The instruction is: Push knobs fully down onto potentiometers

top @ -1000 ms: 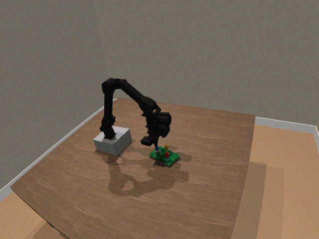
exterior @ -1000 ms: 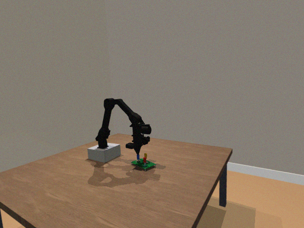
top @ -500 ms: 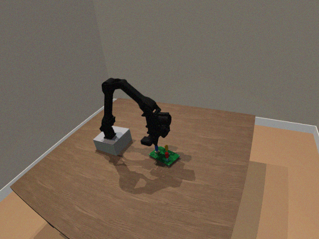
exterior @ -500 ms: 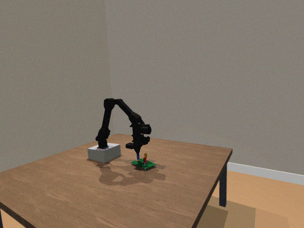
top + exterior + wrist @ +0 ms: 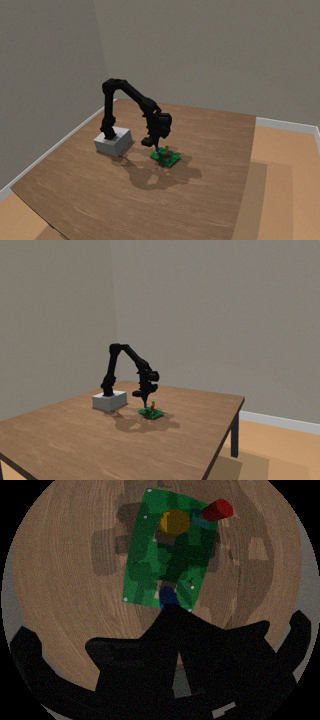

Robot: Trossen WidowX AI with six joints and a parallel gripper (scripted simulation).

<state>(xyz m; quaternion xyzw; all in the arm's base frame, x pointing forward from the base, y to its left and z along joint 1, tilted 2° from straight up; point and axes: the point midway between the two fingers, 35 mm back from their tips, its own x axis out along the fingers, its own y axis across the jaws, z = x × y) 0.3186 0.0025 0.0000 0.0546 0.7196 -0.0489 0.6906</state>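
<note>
The blue knob lies 10 mm below my gripper tip. The rest, counted from my gripper tip: orange knob 70 mm ahead, 10 mm to the right.
</note>
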